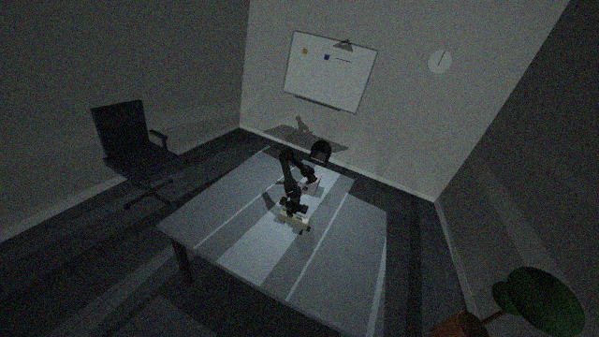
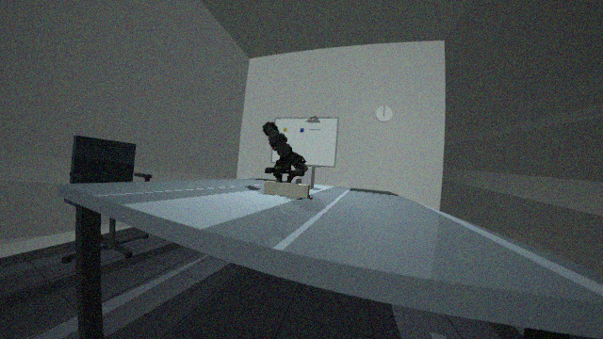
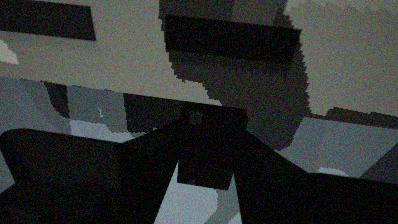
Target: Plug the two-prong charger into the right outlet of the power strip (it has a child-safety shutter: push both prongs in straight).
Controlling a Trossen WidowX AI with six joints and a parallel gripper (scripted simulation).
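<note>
My gripper tip is 2 cm short of the black two-prong charger and 1 cm below it.
</note>
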